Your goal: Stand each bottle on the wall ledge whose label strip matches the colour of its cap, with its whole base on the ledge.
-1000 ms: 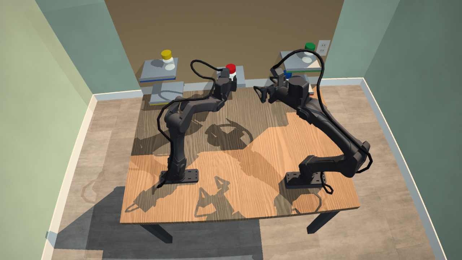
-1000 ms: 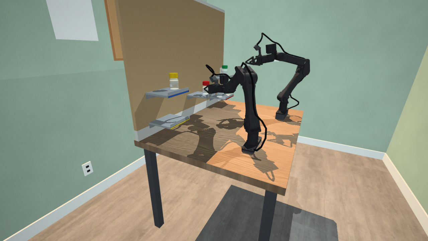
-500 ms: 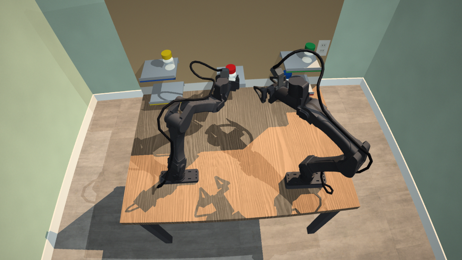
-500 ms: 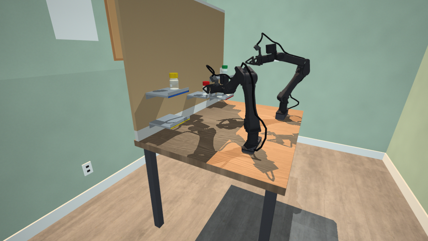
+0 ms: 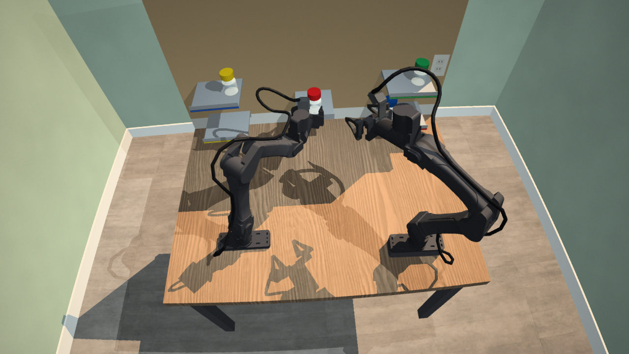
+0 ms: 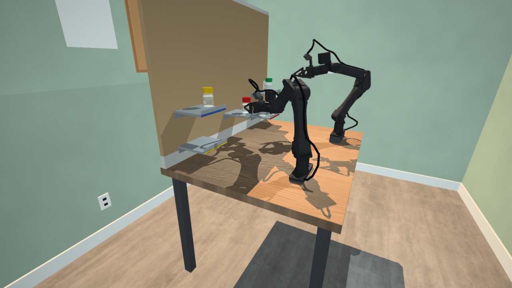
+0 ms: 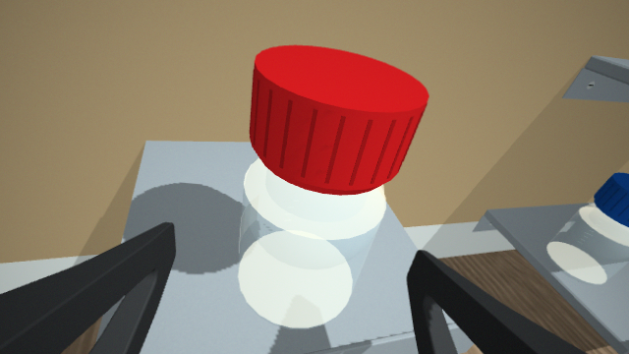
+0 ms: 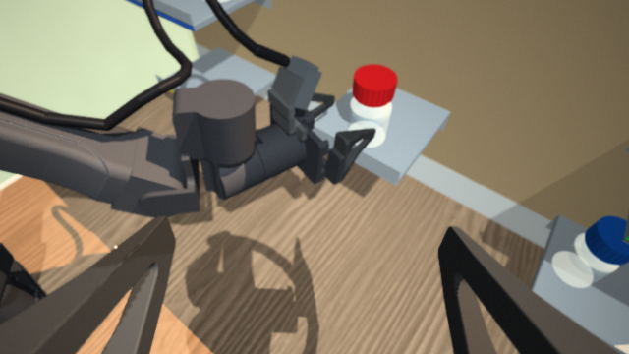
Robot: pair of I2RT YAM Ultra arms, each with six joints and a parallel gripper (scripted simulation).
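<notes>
Right now the red-capped bottle is 30 mm ahead of my left hand and 10 mm to the right of it. The rest, counted from my left hand: brown wall panel: 180 mm ahead, 210 mm above; then blue-capped bottle: 110 mm ahead, 340 mm to the right, 100 mm below; then yellow-capped bottle: 40 mm ahead, 330 mm to the left, 90 mm above.
My right hand is 28 cm short of the red-capped bottle, 16 cm to the right of it and 21 cm above it. Round my right hand: brown wall panel: 42 cm ahead, 17 cm to the left; blue-capped bottle: 36 cm ahead, 17 cm to the right, 31 cm below; green-capped bottle: 37 cm ahead, 27 cm to the right, 11 cm below.
</notes>
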